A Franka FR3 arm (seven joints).
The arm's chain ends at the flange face. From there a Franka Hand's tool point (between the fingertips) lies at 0.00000 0.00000 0.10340 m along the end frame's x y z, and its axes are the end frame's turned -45 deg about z.
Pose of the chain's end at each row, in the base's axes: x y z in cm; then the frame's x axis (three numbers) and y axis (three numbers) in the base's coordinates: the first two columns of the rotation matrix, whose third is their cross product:
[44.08, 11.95, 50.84, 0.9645, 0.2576, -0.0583, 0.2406, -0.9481, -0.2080]
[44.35, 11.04, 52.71, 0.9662, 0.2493, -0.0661, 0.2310, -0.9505, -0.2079]
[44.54, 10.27, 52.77, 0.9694, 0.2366, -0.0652, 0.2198, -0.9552, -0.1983]
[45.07, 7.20, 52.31, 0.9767, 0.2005, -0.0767, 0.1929, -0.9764, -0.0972]
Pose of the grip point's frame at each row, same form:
[42.95, 13.88, 40.74, 0.5119, 0.8526, 0.1059, 0.8521, -0.4883, -0.1883]
[43.16, 12.96, 42.62, 0.5199, 0.8484, 0.1003, 0.8465, -0.4958, -0.1937]
[43.41, 12.11, 42.66, 0.5300, 0.8427, 0.0941, 0.8409, -0.5081, -0.1863]
[44.09, 8.03, 42.05, 0.5542, 0.8322, 0.0145, 0.8270, -0.5486, -0.1230]

